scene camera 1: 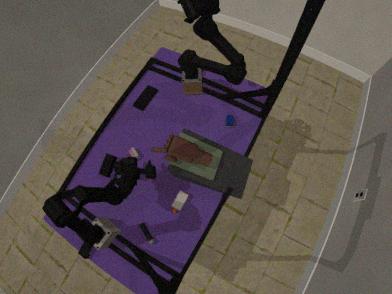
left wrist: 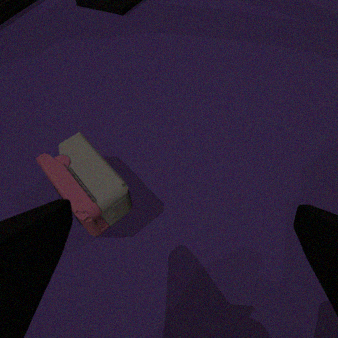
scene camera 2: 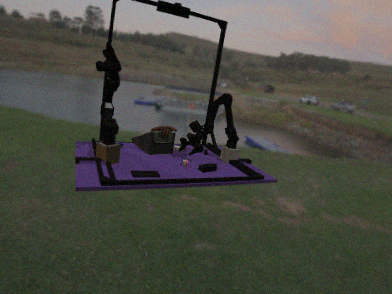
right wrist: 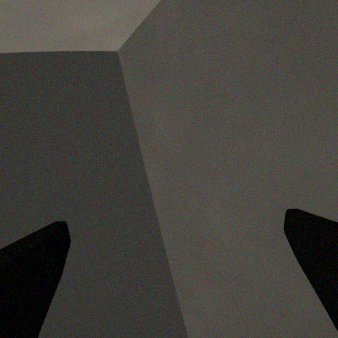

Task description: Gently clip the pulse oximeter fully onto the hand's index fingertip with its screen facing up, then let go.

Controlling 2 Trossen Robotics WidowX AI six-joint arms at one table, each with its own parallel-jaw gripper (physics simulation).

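Frame: origin at the left arm's base, x ahead, y left, z up, level; centimetres.
Seen in the pictures: left gripper, fingertip midpoint: (scene camera 1: 140, 159) (left wrist: 185, 213) (scene camera 2: 183, 153); right gripper, fingertip midpoint: (scene camera 2: 109, 46) (right wrist: 177, 226); left arm's base at its link origin: (scene camera 1: 96, 233) (scene camera 2: 231, 147); right arm's base at its link origin: (scene camera 1: 191, 73) (scene camera 2: 108, 143).
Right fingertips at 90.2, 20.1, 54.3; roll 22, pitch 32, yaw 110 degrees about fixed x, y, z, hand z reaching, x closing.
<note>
Pixels of each thing's top centre, then the offset from my right fingertips to it, as dx, dy, dz. "spot": a spot on its surface instead.
- pulse oximeter at its top centre: (left wrist: 76, 169) (scene camera 1: 132, 152) (scene camera 2: 185, 160) -52.2, -6.1, -61.6
- dark wedge-shaped support at a spot on its surface: (scene camera 1: 235, 172) spot: -32.0, -51.5, -59.8
- white box at its top centre: (scene camera 1: 178, 202) -57.3, -38.8, -62.0
- slim black object at its top centre: (scene camera 1: 146, 233) -77.4, -35.5, -62.1
- blue object at its top centre: (scene camera 1: 230, 119) -11.1, -34.9, -61.6
- black box at its top centre: (scene camera 1: 106, 164) (scene camera 2: 208, 165) -65.3, +1.1, -61.3
- flat black block at its top centre: (scene camera 2: 145, 173) (scene camera 1: 145, 97) -24.5, +11.1, -64.0
The pulse oximeter (scene camera 1: 133, 152) (scene camera 2: 185, 162) (left wrist: 95, 175), a pale body with a pink part along one side, lies on the purple mat. The brown hand (scene camera 1: 192, 152) (scene camera 2: 164, 130) lies on a padded support, its extended index finger (scene camera 1: 159, 149) pointing left in scene camera 1, with nothing on its tip. My left gripper (left wrist: 185, 213) is open and empty, pointing down above the mat; in the left wrist view the oximeter is at the left, its pink part beside the left-hand fingertip. My right gripper (right wrist: 177, 226) is open and empty, raised away from the mat, facing walls.
The dark wedge-shaped support (scene camera 1: 235, 172) carries the hand. A white box (scene camera 1: 180, 200), a slim black object (scene camera 1: 146, 233) and a blue object (scene camera 1: 230, 120) lie around it. A black box (scene camera 1: 107, 165) and a flat black block (scene camera 1: 145, 97) lie toward the left edge. Black frame bars border the mat.
</note>
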